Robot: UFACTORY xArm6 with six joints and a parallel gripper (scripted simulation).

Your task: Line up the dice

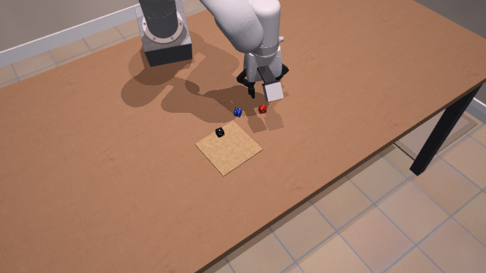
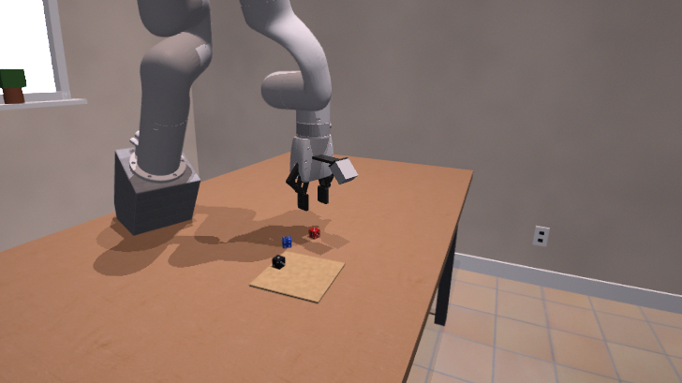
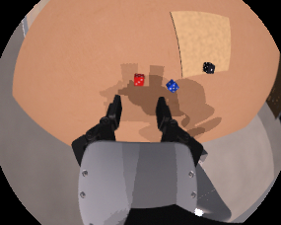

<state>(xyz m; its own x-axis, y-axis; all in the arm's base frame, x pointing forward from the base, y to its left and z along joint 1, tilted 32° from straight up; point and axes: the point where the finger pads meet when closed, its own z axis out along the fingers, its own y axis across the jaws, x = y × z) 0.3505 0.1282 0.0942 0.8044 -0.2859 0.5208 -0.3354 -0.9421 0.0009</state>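
Right now the red die is 90 mm below my hand. Also, from my hand: black die 160 mm to the right, 80 mm below, 10 mm behind; then tan mat 160 mm to the right, 100 mm below, 50 mm ahead; then blue die 90 mm below, 70 mm to the right, 40 mm behind.
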